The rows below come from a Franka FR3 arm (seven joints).
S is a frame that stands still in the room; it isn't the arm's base.
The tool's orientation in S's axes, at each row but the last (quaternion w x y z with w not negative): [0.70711 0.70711 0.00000 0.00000]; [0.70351 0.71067 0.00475 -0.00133]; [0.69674 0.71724 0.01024 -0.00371]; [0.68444 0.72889 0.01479 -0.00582]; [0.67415 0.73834 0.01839 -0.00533]
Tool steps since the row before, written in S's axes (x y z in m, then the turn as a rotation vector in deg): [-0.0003 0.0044 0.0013 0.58 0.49 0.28]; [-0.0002 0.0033 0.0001 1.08 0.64 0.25]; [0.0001 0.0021 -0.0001 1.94 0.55 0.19]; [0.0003 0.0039 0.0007 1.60 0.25 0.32]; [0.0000 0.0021 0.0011 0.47 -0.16 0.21]
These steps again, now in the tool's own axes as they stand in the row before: [-0.0003 0.0013 -0.0044 0.58 0.28 -0.49]; [-0.0002 0.0001 -0.0033 1.08 0.25 -0.64]; [0.0001 -0.0002 -0.0021 1.94 0.21 -0.54]; [0.0003 0.0005 -0.0039 1.59 0.35 -0.25]; [0.0000 0.0009 -0.0022 0.46 0.24 0.15]
